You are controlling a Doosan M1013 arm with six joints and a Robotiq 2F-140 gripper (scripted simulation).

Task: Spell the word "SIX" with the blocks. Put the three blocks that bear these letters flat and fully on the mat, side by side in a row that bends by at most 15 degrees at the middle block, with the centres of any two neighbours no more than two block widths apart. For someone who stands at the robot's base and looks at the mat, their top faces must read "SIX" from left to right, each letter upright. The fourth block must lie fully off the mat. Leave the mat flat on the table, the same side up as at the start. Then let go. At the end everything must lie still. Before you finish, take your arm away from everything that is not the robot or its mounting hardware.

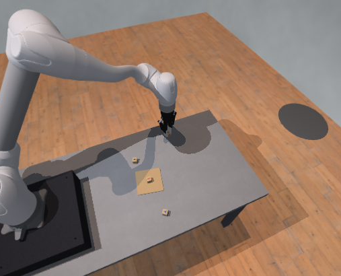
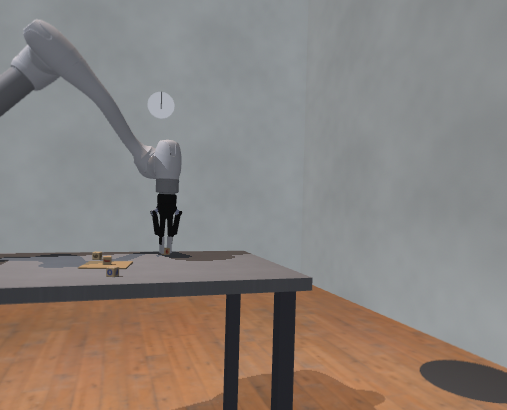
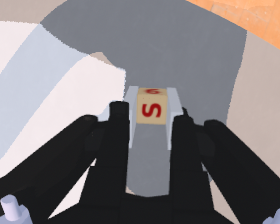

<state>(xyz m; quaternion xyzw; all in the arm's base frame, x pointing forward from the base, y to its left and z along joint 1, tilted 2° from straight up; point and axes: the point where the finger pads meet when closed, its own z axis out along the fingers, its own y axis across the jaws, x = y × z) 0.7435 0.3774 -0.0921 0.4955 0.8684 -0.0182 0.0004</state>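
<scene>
The tan mat is 160 mm behind my hand, 290 mm to the right of it and 40 mm below it. The rest, counted from my hand: block (230 mm behind, 150 mm to the right, 30 mm below).
</scene>
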